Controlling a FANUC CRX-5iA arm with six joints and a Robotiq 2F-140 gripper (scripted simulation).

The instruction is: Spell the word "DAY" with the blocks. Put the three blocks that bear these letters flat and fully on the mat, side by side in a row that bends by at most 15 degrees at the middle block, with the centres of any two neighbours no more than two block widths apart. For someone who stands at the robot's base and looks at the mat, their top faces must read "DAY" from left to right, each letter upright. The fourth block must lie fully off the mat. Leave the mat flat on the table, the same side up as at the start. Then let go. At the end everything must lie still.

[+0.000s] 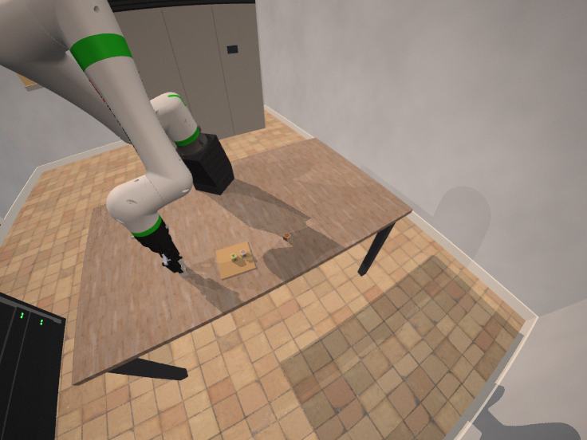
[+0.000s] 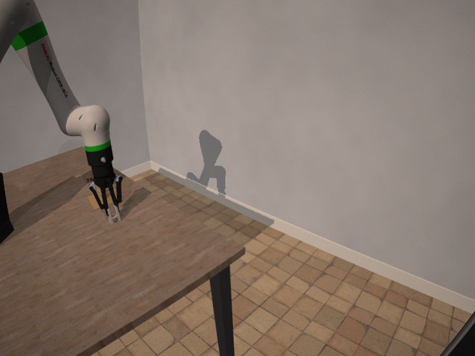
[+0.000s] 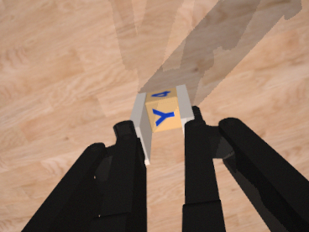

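Right now the tan mat is 2 cm ahead of my hand, 21 cm to the left of it and 3 cm below it. Also, from my hand: Y block 2 cm below; O block 1 cm ahead, 44 cm to the left, 2 cm below.
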